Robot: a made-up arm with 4 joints. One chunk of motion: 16 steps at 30 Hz.
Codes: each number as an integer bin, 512 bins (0 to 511) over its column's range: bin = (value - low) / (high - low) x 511, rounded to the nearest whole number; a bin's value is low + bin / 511 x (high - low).
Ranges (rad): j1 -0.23..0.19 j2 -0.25..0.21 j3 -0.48..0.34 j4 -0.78..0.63
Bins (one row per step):
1: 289 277 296 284
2: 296 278 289 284
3: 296 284 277 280
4: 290 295 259 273
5: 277 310 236 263
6: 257 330 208 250
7: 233 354 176 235
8: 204 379 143 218
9: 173 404 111 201
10: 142 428 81 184
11: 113 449 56 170
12: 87 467 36 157
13: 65 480 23 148
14: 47 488 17 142
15: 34 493 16 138
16: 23 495 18 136
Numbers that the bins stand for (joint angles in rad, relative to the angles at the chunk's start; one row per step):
1: 0.0075 -0.0006 -0.0050 0.0036
2: 0.0133 0.0003 -0.0162 0.0036
3: 0.0133 0.0057 -0.0355 -0.0074
4: 0.0084 0.0156 -0.0644 -0.0267
5: -0.0023 0.0291 -0.1013 -0.0543
6: -0.0188 0.0471 -0.1462 -0.0902
7: -0.0385 0.0687 -0.1976 -0.1316
8: -0.0623 0.0912 -0.2505 -0.1785
9: -0.0878 0.1137 -0.3019 -0.2254
10: -0.1133 0.1353 -0.3500 -0.2723
11: -0.1371 0.1542 -0.3901 -0.3109
12: -0.1585 0.1704 -0.4222 -0.3468
13: -0.1766 0.1821 -0.4431 -0.3716
14: -0.1914 0.1893 -0.4527 -0.3882
15: -0.2021 0.1938 -0.4543 -0.3992
16: -0.2111 0.1956 -0.4511 -0.4047

